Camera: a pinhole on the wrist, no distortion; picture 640 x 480 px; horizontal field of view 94.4 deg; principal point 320.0 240.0 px. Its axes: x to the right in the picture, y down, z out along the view. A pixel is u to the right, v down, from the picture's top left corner.
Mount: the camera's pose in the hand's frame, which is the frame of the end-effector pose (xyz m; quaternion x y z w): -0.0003 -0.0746 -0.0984 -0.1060 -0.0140 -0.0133 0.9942
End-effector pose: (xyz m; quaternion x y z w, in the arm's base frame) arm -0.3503 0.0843 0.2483 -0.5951 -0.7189 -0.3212 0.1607
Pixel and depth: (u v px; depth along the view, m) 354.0 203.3 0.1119
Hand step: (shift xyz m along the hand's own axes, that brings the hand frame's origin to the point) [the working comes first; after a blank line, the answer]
In the camera's frame: 0.0128 -0.0139 0.1119

0.0093 -0.0648 0.0143
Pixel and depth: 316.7 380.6 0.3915
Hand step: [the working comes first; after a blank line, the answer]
In the camera's frame: -0.0044 0.1858 0.3915

-0.0090 0.1897 0.2449
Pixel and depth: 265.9 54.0 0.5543
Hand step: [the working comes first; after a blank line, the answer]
In the camera's frame: -0.1012 -0.3479 0.5543

-0.1255 -0.2952 0.5133
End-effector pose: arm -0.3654 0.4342 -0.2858 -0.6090 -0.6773 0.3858 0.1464
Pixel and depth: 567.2 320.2 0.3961
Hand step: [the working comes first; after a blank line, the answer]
In the camera's frame: 0.3304 0.1072 0.3961

0.3231 0.1060 0.2762
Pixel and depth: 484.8 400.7 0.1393
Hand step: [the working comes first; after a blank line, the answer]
In the camera's frame: 0.0775 0.0755 0.1393

0.0759 0.0268 0.0242
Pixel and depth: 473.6 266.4 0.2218
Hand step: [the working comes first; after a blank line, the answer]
In the camera's frame: 0.1150 0.0198 0.2218

0.1096 -0.0112 0.1177
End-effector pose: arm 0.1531 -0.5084 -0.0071 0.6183 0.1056 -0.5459 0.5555
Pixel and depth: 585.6 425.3 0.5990
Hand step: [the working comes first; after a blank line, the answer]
In the camera's frame: 0.5369 0.3746 0.5990

0.5322 0.4053 0.4246
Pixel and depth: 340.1 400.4 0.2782
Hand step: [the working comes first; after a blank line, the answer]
In the camera's frame: 0.0189 0.1506 0.2782

0.0160 0.1308 0.1423
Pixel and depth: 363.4 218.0 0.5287
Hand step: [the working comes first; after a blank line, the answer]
In the camera's frame: 0.0774 -0.0393 0.5287

0.0627 -0.0031 0.4288
